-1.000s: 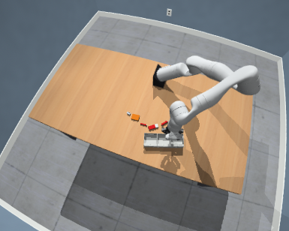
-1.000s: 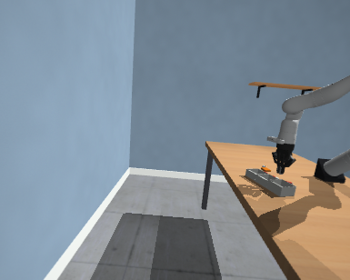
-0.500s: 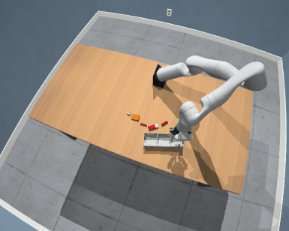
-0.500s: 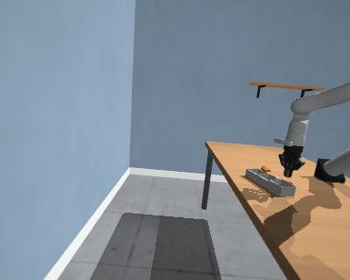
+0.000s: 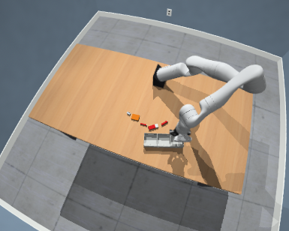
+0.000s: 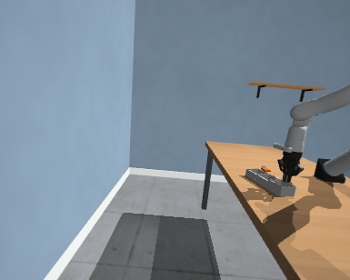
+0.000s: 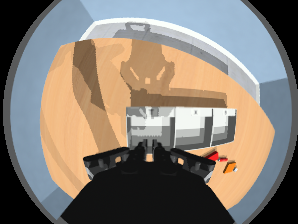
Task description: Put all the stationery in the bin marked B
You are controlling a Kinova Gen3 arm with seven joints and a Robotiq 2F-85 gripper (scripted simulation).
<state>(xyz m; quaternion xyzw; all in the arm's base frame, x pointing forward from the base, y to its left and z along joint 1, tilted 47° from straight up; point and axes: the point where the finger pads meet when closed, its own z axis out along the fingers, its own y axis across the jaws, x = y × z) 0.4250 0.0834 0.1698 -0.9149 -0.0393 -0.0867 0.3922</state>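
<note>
The red-and-white item lies 5 cm behind my hand, 16 cm to the right of it and 6 cm below it. Also, from my hand: small pale piece 11 cm behind, 35 cm to the right, 6 cm below; then orange block 9 cm behind, 30 cm to the right, 6 cm below; then grey bin row 4 cm ahead, 8 cm to the right, 5 cm below.
</note>
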